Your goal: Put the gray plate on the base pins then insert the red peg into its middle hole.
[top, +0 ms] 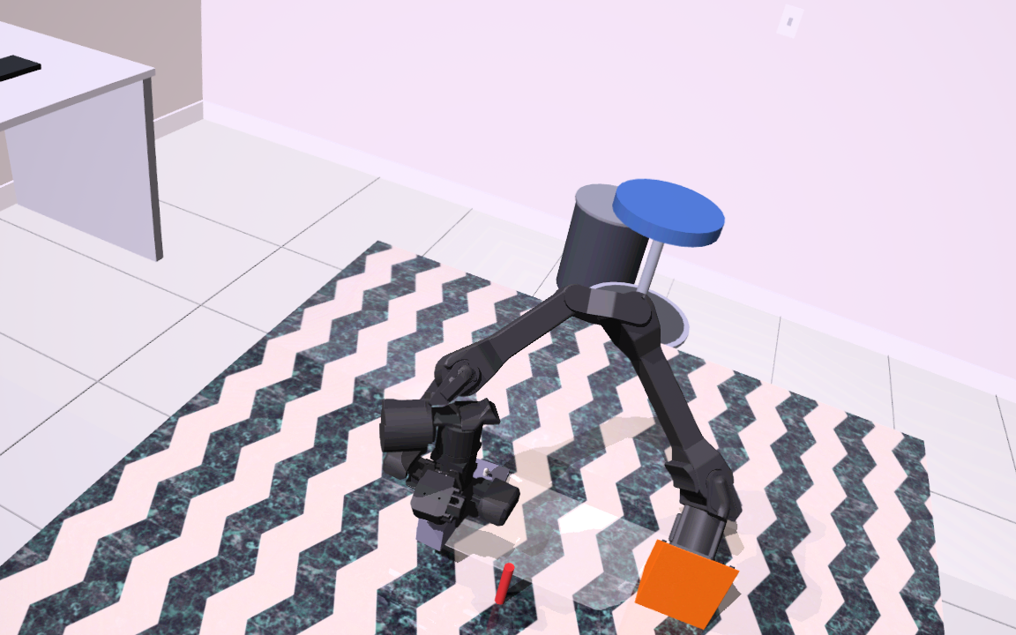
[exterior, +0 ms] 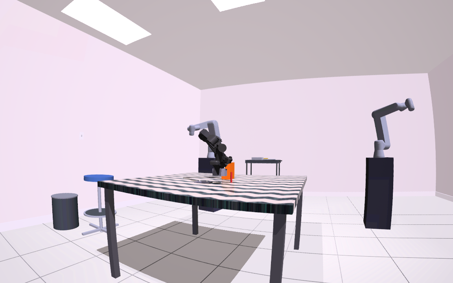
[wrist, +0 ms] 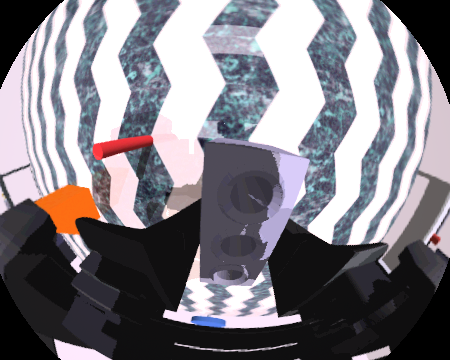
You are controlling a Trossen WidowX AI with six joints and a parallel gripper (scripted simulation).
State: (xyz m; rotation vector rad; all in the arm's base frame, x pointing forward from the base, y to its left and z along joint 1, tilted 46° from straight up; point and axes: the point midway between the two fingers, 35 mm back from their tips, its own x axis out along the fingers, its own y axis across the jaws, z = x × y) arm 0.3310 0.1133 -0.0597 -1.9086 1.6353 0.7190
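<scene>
My gripper tip is 120 mm past the red peg, 30 mm to the right of it and 30 mm above it. Round my gripper tip: gray plate 30 mm above.
</scene>
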